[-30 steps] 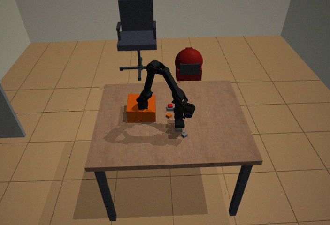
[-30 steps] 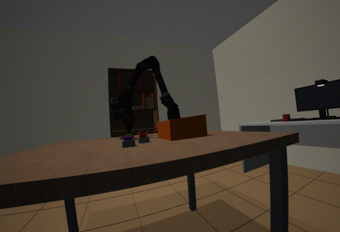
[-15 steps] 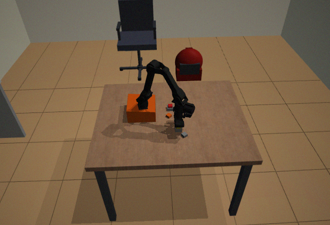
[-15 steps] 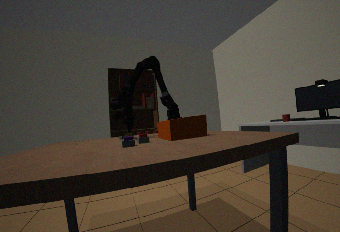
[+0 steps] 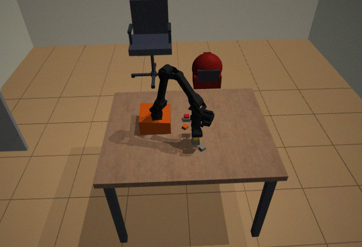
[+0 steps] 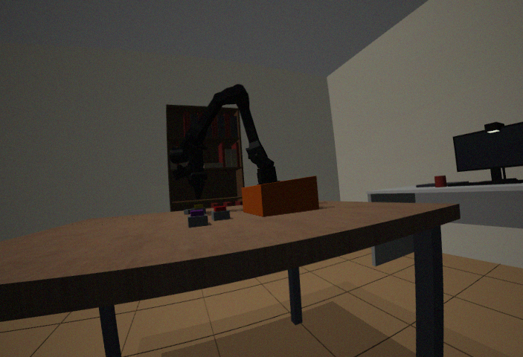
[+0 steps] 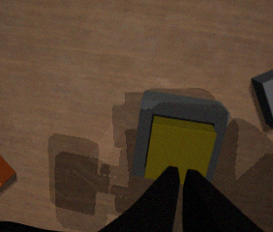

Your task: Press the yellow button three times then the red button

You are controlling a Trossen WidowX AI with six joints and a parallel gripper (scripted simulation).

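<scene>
Right now the yellow button is 30 mm below my gripper tip. Also, from my gripper tip: small orange block 30 mm behind, 150 mm to the left, 50 mm below; then grey block 20 mm ahead, 70 mm to the right, 50 mm below; then red button 230 mm to the left, 30 mm below.
</scene>
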